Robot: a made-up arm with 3 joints. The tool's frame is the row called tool.
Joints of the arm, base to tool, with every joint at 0 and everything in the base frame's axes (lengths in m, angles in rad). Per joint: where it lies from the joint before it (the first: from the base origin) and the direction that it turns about. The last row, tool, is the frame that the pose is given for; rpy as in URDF.
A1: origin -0.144 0.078 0.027 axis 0 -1 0
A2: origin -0.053 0.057 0.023 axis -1 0 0
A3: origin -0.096 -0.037 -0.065 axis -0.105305 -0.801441 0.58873
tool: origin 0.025 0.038 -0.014 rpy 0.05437 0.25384 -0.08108
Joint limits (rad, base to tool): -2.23..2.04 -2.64..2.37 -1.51..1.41
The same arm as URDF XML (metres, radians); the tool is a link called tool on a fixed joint. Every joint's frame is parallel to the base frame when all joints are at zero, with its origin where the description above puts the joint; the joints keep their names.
<robot name="arm">
<joint name="A1" type="revolute"><parent link="base_link"/><child link="link1"/><origin xyz="-0.144 0.078 0.027" rpy="0 0 0"/><axis xyz="0 -1 0"/><limit lower="-2.23" upper="2.04"/></joint>
<joint name="A2" type="revolute"><parent link="link1"/><child link="link2"/><origin xyz="-0.053 0.057 0.023" rpy="0 0 0"/><axis xyz="-1 0 0"/><limit lower="-2.64" upper="2.37"/></joint>
<joint name="A3" type="revolute"><parent link="link2"/><child link="link3"/><origin xyz="-0.096 -0.037 -0.065" rpy="0 0 0"/><axis xyz="-0.105305 -0.801441 0.58873"/><limit lower="-1.51" upper="1.41"/></joint>
<joint name="tool_joint" type="fixed"><parent link="link3"/><child link="tool"/><origin xyz="0.025 0.038 -0.014" rpy="0.0544 0.2538 -0.0811"/></joint>
<link name="base_link"/>
<link name="link1"/>
<link name="link2"/>
<link name="link3"/>
<link name="tool"/>
</robot>

